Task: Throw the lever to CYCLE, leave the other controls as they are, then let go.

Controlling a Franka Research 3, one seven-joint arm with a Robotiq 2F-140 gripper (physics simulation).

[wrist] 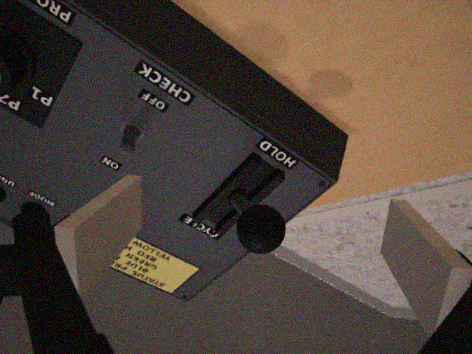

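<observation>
The lever, a black ball knob [261,229] on a short dark stem, stands out of a slotted black plate between the HOLD label [278,153] and the CYCLE label [199,226]. Its stem comes out near the middle of the slot. The ball hangs past the plate's side near the CYCLE end, and the exact lever angle is hard to tell from this view. My gripper [261,214] is wide open, with one pale fingertip on each side of the ball and apart from it. Nothing is between the fingers except open space around the knob.
The grey-blue panel [165,200] also bears a small CHECK toggle [131,138] between OFF and ON, a dark dial plate [60,60] at the upper left, and a yellow status label [157,265]. The left finger overhangs the panel near the label. A tan surface [400,100] lies beyond.
</observation>
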